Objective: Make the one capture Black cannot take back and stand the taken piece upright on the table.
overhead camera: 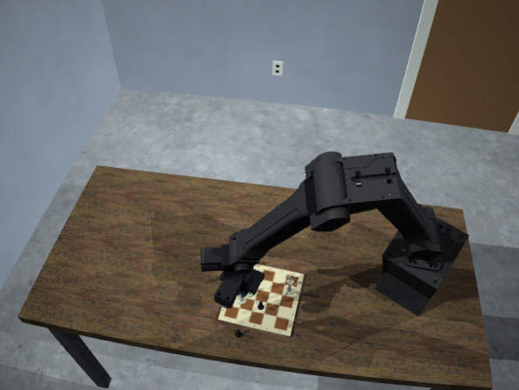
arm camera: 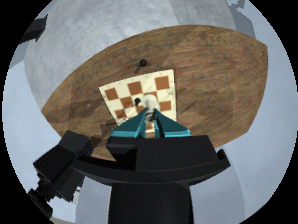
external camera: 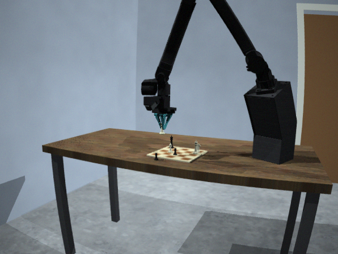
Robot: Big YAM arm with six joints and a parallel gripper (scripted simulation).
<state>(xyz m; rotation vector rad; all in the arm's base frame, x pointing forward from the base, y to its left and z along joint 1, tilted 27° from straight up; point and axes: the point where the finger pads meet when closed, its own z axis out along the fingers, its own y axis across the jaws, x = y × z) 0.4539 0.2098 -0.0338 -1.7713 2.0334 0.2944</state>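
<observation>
The chessboard is 130 mm below my hand, 80 mm to the right of it and 30 mm behind it. From my hand the other things lie so: tall black piece 150 mm to the right, 100 mm below, 50 mm ahead; tall white piece 120 mm to the right, 110 mm behind, 100 mm below.
</observation>
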